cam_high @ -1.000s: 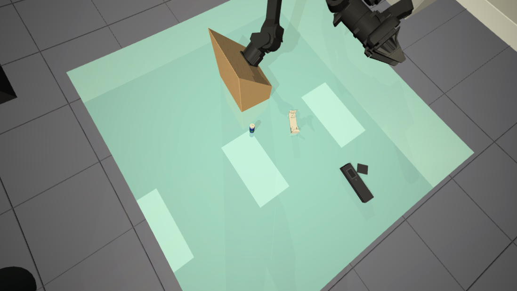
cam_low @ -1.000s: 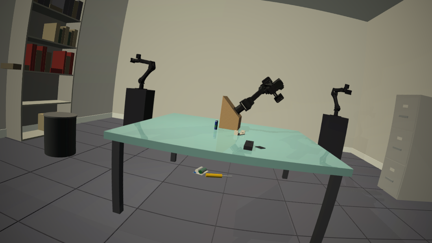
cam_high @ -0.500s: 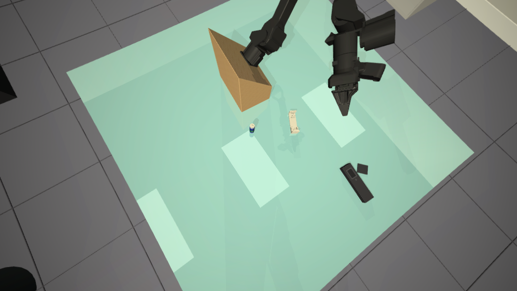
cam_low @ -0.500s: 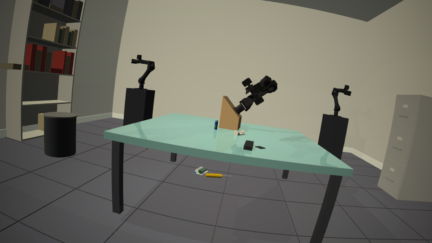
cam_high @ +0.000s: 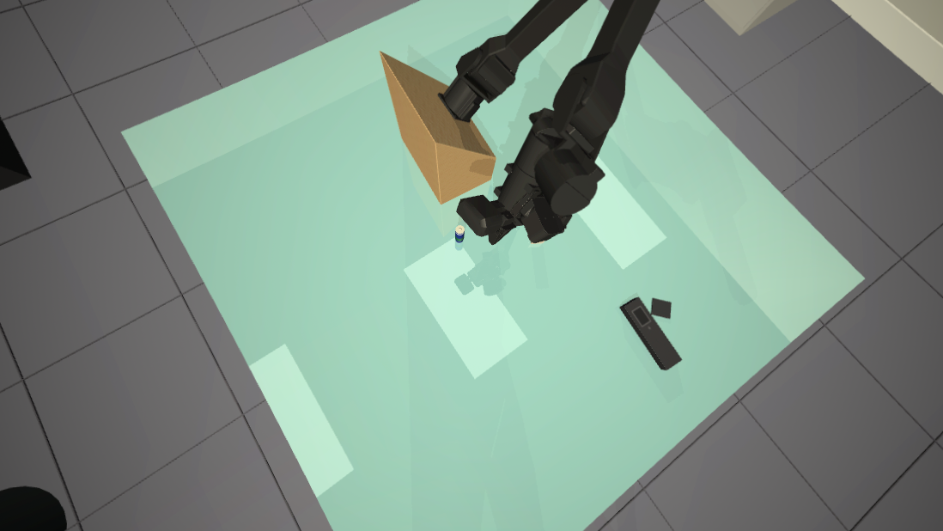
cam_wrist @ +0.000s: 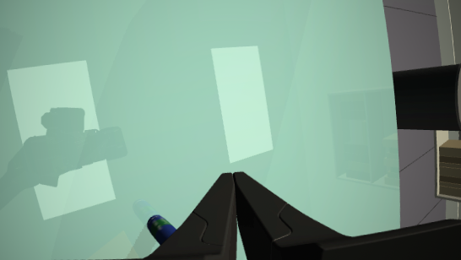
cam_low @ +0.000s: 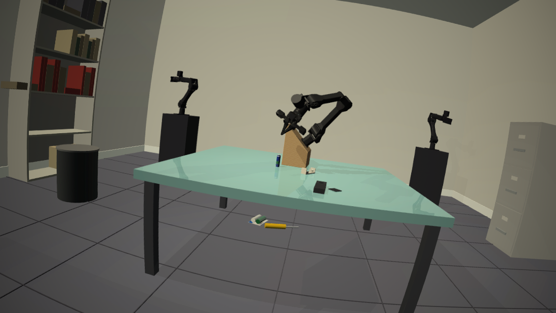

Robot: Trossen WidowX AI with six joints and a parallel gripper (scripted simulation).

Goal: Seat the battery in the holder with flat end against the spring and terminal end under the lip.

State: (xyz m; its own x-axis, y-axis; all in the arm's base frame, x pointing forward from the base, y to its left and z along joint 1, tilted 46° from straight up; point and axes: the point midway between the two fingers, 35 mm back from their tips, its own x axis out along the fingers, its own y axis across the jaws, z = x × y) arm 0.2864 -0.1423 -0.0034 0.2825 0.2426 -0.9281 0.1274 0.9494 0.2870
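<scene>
Right now my gripper tip is 150 mm above the battery, 90 mm past it and 10 mm to the left of it. The rest, counted from my gripper tip: black remote (340 mm ahead, 230 mm to the left, 170 mm below); then screwdriver (370 mm below, 350 mm ahead, 100 mm to the left); then black battery door (320 mm ahead, 300 mm to the left, 180 mm below).
</scene>
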